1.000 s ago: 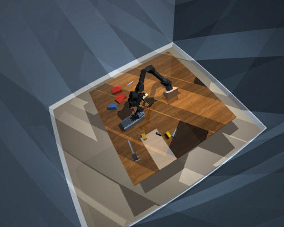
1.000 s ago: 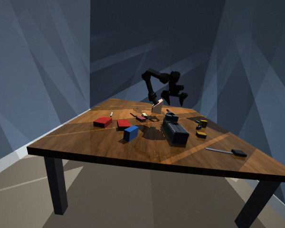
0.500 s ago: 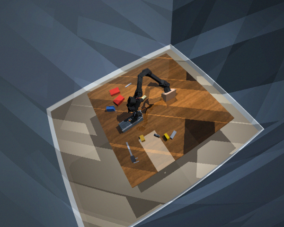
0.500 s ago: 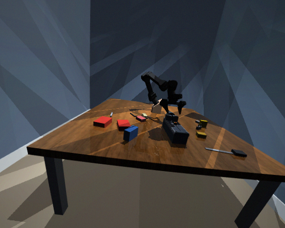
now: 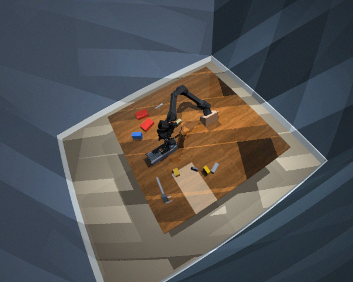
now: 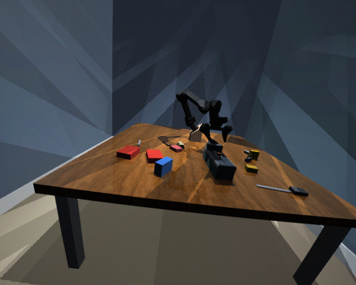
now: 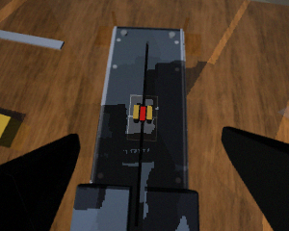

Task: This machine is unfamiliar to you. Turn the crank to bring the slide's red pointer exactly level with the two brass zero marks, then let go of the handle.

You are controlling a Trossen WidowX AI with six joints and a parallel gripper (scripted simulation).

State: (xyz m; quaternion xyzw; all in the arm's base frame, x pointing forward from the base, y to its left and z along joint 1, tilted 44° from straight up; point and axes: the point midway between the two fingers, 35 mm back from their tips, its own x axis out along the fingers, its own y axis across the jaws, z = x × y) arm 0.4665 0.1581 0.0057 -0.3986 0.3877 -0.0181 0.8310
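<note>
Right now my gripper tip is 140 mm past the brown crank handle, 20 mm to the left of it and 20 mm above it. The rest, counted from my gripper tip: pink block (140 mm behind, 240 mm to the right, 130 mm below); ochre block (10 mm behind, 230 mm to the left, 130 mm below); red pointer (30 mm ahead, 10 mm to the left, 60 mm below).
</note>
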